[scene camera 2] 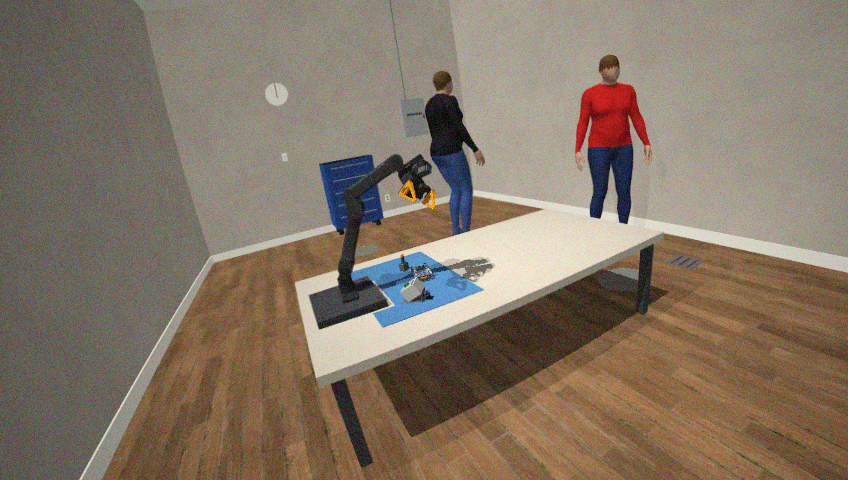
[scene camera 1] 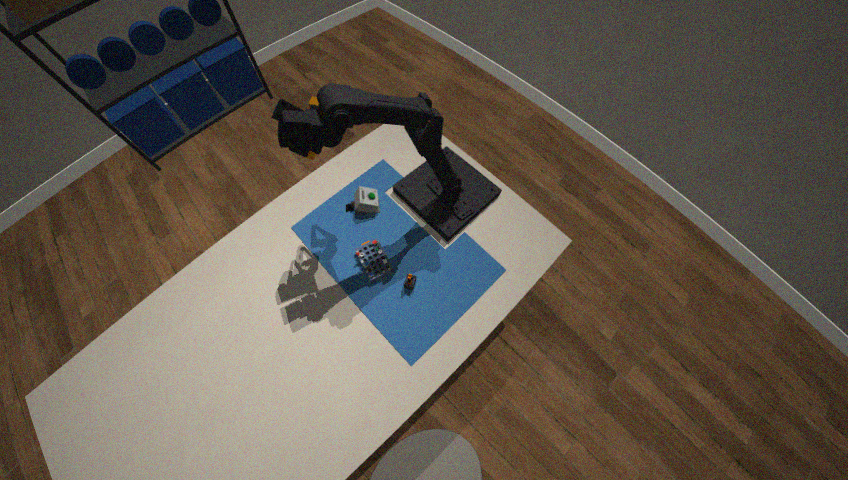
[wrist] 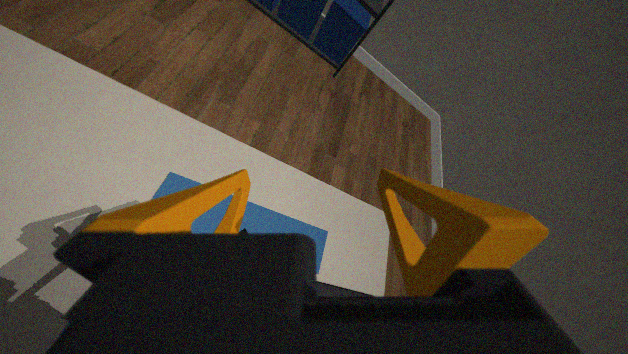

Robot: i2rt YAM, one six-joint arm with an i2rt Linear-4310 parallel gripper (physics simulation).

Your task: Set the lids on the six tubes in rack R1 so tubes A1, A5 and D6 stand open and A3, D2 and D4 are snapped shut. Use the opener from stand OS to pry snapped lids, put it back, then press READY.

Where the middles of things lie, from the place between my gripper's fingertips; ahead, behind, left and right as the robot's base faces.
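Labels:
There's the white box with green button (scene camera 1: 366, 200), and it's 70 mm behind my hand, 70 mm to the left of it and 360 mm below it.

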